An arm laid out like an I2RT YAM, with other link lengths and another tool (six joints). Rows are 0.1 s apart.
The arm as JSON. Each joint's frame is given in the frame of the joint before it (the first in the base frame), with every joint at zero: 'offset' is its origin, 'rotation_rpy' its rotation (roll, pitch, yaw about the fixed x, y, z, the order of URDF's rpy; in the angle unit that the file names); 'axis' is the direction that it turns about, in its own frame. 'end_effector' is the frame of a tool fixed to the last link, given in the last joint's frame.
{
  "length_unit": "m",
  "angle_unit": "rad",
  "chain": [
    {
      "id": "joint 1",
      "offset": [
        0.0,
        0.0,
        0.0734
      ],
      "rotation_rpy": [
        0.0,
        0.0,
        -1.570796
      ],
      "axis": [
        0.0,
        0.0,
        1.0
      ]
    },
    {
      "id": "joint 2",
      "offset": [
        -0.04,
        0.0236,
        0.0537
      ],
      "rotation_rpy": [
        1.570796,
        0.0,
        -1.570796
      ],
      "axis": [
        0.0,
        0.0,
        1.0
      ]
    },
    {
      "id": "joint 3",
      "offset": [
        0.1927,
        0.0,
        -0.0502
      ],
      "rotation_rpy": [
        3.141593,
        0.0,
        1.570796
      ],
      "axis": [
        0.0,
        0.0,
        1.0
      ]
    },
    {
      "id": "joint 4",
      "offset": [
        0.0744,
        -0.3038,
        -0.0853
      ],
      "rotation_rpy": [
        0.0,
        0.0,
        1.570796
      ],
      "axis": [
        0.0,
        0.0,
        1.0
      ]
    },
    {
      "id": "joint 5",
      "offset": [
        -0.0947,
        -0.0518,
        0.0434
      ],
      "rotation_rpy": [
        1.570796,
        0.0,
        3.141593
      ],
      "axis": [
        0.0,
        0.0,
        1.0
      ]
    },
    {
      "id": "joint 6",
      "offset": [
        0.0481,
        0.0,
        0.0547
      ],
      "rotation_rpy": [
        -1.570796,
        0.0,
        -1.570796
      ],
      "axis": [
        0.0,
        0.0,
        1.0
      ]
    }
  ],
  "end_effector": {
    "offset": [
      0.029,
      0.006,
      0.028
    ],
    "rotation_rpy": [
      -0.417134,
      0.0,
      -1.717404
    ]
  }
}
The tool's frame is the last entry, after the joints.
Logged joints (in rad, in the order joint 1, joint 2, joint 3, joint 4, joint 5, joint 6), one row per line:
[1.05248 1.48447 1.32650 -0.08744 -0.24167 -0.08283]
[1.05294 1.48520 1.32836 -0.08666 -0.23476 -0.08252]
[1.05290 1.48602 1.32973 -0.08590 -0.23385 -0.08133]
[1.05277 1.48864 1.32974 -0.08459 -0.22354 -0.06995]
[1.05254 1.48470 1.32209 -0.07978 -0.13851 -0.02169]
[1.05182 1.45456 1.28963 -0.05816 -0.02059 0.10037]
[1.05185 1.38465 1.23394 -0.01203 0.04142 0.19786]
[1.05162 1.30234 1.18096 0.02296 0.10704 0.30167]
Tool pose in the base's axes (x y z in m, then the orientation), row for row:
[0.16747 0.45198 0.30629 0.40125 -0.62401 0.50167 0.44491]
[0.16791 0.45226 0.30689 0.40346 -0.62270 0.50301 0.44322]
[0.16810 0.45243 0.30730 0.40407 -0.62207 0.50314 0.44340]
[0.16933 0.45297 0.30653 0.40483 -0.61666 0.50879 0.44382]
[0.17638 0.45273 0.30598 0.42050 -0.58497 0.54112 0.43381]
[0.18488 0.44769 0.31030 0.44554 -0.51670 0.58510 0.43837]
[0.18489 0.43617 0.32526 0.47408 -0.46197 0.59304 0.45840]
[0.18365 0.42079 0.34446 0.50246 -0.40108 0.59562 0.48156]
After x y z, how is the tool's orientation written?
As a quaternion, w x y z.
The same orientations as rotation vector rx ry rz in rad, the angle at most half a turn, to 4 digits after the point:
[-1.5777 1.2684 1.1249]
[-1.5728 1.2704 1.1194]
[-1.5707 1.2704 1.1196]
[-1.5565 1.2842 1.1202]
[-1.4659 1.3560 1.0871]
[-1.2801 1.4496 1.0861]
[-1.1300 1.4506 1.1213]
[-0.9689 1.4389 1.1634]

